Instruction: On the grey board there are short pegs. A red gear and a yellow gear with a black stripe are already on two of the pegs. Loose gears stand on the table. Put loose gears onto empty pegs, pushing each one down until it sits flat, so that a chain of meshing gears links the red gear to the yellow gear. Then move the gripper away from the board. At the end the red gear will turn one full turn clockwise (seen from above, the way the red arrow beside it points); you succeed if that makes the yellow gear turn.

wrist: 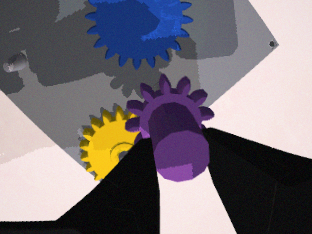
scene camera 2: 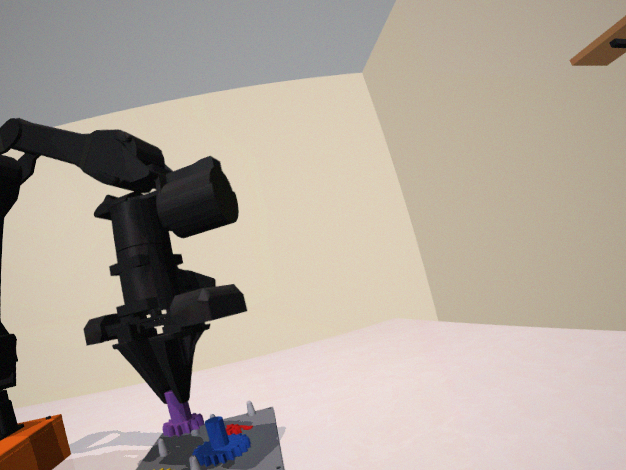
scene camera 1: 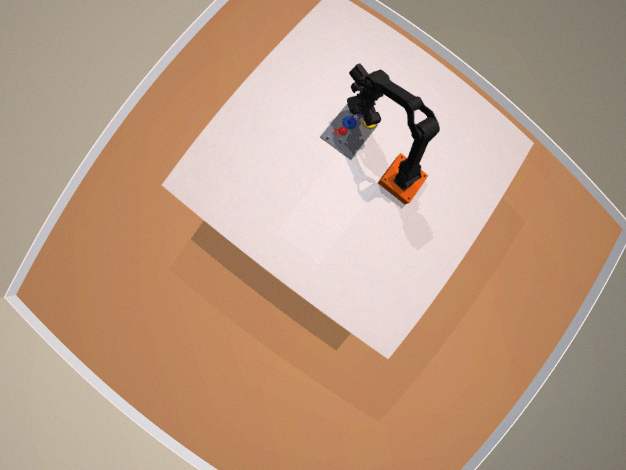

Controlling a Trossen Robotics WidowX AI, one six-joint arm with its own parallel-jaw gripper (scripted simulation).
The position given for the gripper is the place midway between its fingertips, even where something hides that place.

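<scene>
Gripper visible in scene camera 1 (362, 111), in scene camera 2 (176, 402) and in the wrist view (177, 144).
</scene>
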